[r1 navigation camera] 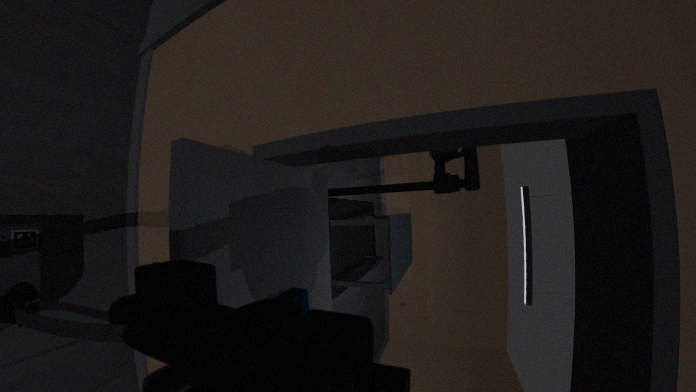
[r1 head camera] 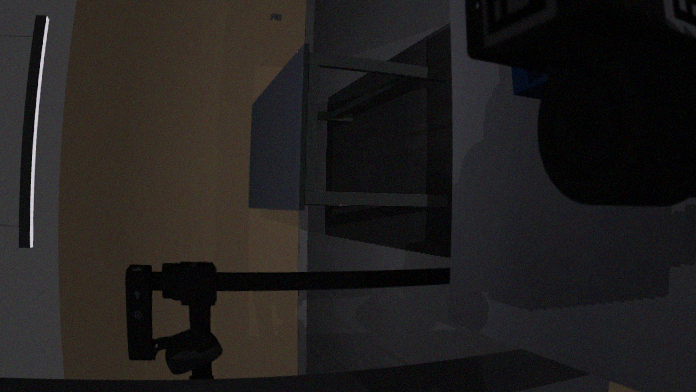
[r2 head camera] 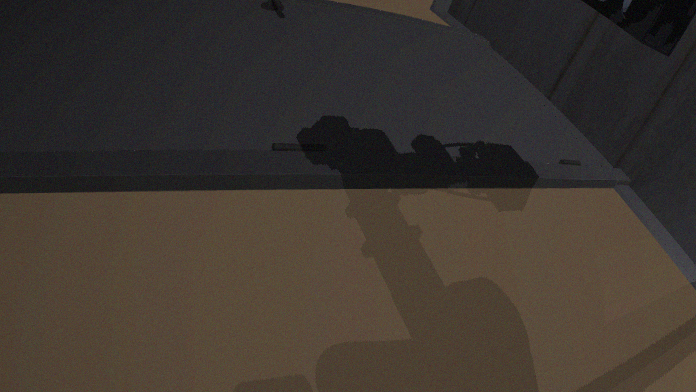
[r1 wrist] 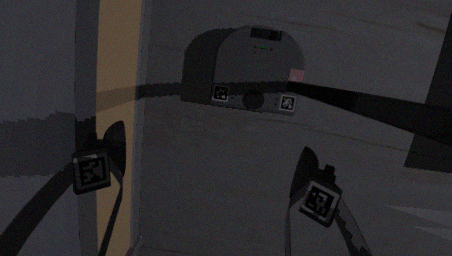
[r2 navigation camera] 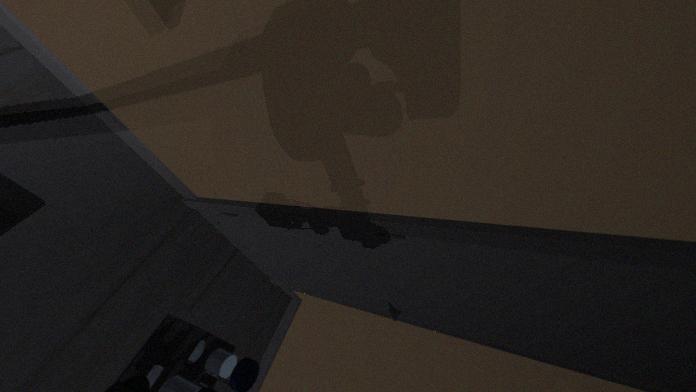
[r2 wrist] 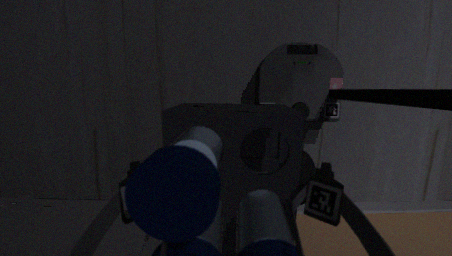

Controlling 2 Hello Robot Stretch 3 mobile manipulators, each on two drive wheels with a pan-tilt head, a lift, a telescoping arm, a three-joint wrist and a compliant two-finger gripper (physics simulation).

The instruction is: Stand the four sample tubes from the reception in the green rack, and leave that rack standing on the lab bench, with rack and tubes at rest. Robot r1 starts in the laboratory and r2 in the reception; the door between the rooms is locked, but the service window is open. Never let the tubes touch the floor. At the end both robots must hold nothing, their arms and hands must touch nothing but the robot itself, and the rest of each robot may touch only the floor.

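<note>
In the r2 wrist view, my r2 gripper [r2 wrist: 220,175] is shut on a dark rack [r2 wrist: 225,117], whose colour is hard to tell. It holds the rack above the floor, beside r2's base. Blue-capped tubes stand in the rack: one large cap [r2 wrist: 173,192] is nearest, another tube [r2 wrist: 262,220] is beside it, and a further cap [r2 wrist: 192,248] is below. A fourth tube cannot be made out. Part of the rack with a tube [r2 navigation camera: 220,362] shows in the r2 navigation view. My r1 gripper [r1 wrist: 210,160] is open and empty, high above the floor beside r1's base. The lab bench cannot be made out.
Through the service window [r1 navigation camera: 450,117], r2's mast [r1 head camera: 330,281] [r1 navigation camera: 380,188] and head [r1 head camera: 139,312] [r1 navigation camera: 470,167] show near a blue-topped table [r1 head camera: 277,150] [r1 navigation camera: 400,250]. A door [r2 head camera: 150,90] [r2 navigation camera: 500,280] and orange walls stand before r2. Bases of r1 [r1 wrist: 260,67] and r2 [r2 wrist: 295,82] are below their wrists.
</note>
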